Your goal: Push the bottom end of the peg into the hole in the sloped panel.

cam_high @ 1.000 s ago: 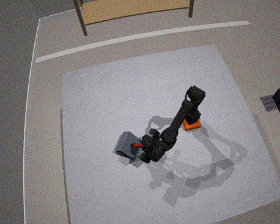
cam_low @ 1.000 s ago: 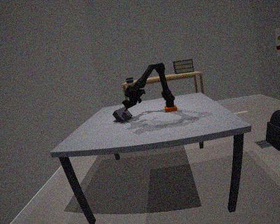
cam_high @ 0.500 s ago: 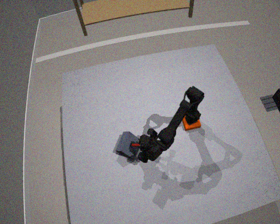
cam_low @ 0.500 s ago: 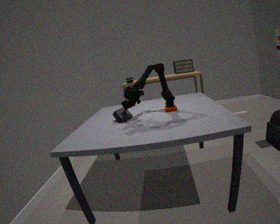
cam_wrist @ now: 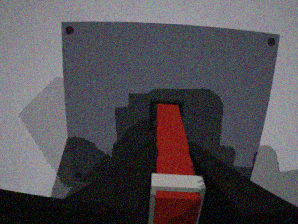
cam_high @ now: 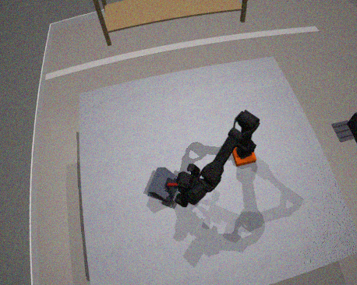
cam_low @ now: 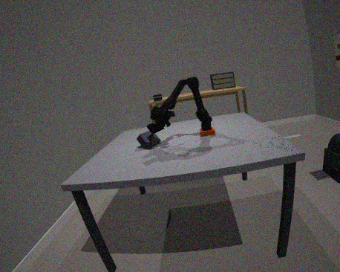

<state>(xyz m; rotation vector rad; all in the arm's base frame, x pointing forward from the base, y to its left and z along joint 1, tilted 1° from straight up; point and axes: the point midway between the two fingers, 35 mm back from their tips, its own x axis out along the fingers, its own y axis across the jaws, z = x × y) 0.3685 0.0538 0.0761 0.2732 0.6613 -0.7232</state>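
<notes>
The square peg is 10 mm behind my gripper tip, 10 mm to the left of it and 10 mm above it. From my gripper tip the other things lie so: grey sloped panel (40 mm ahead, 40 mm to the right, 50 mm below).
</notes>
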